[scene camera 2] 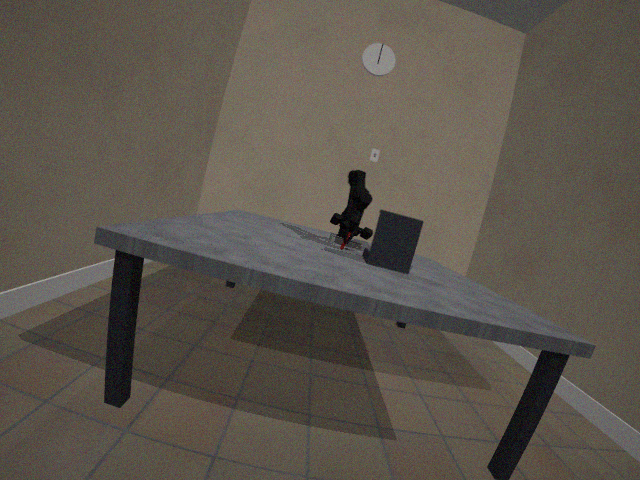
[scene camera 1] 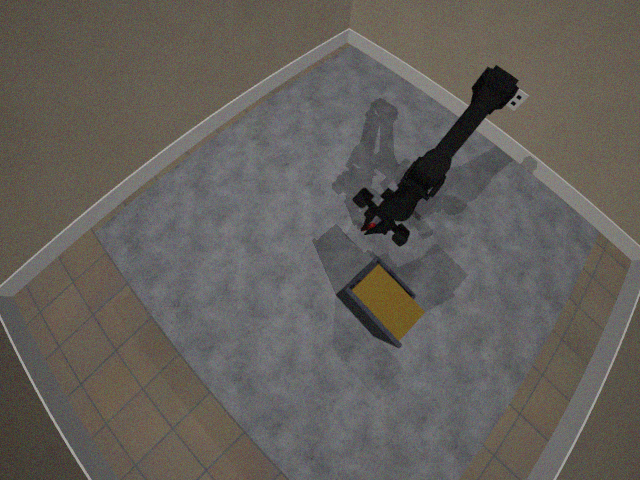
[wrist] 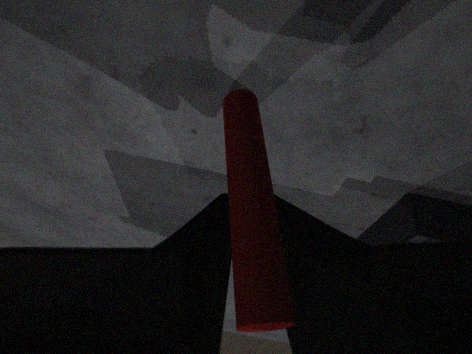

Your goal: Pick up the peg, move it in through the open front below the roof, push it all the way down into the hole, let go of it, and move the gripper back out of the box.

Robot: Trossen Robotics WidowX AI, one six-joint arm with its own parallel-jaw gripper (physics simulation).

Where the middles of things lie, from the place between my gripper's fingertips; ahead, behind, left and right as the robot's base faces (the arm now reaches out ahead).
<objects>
My hand is 9 cm short of the dark box (scene camera 1: 346,295), 17 cm to the right of it and 7 cm below it. From my hand the other things lie so: box roof (scene camera 1: 386,299): 12 cm ahead, 17 cm to the left, 16 cm above.
</objects>
